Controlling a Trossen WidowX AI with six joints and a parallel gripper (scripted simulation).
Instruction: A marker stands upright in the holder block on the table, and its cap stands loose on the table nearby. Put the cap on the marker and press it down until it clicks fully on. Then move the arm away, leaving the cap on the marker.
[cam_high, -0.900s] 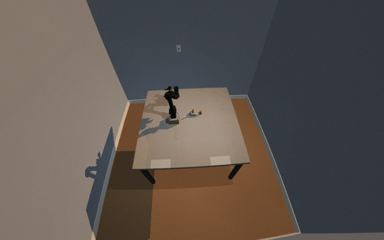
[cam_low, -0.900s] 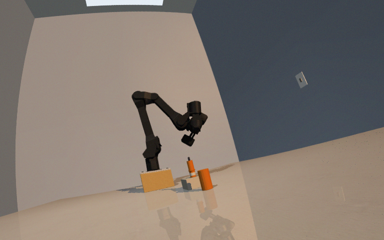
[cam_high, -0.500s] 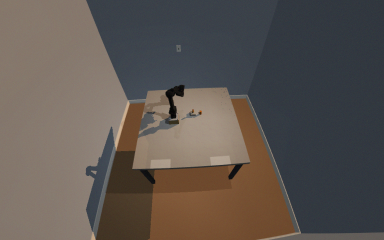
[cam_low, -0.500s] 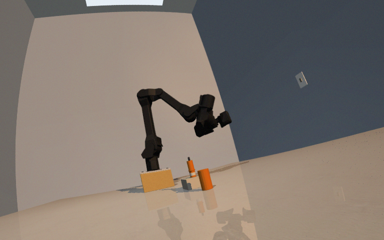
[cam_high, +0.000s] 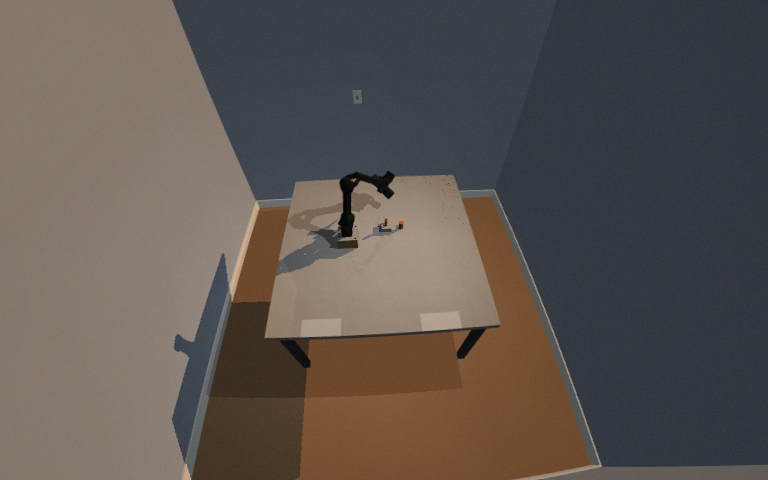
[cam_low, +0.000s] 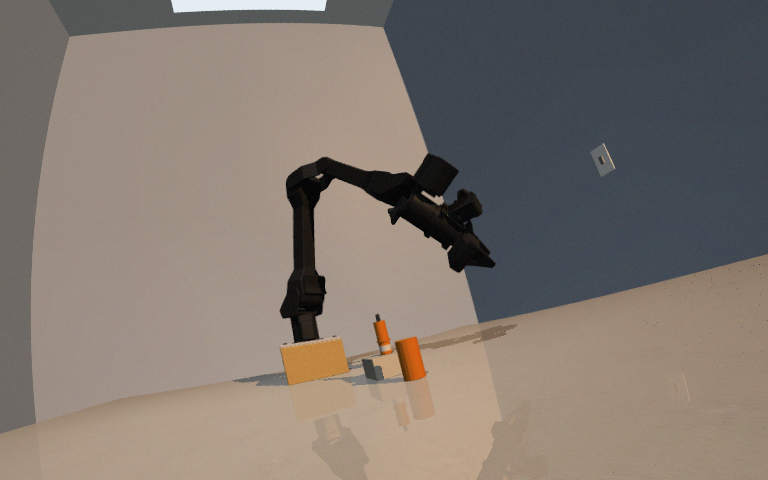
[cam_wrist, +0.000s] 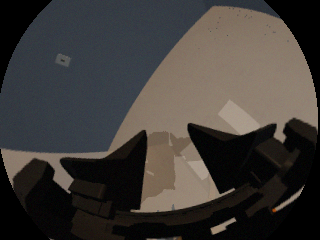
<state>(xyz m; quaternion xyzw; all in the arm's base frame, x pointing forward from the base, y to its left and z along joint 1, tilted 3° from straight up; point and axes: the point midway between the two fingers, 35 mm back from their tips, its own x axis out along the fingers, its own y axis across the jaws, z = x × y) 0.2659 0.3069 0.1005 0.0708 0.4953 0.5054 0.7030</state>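
Right now the orange cap is 10 cm ahead of my gripper tip, 27 cm to the right of it and 12 cm below it. The rest, counted from my gripper tip: tan holder block (26 cm to the right, 13 cm below).
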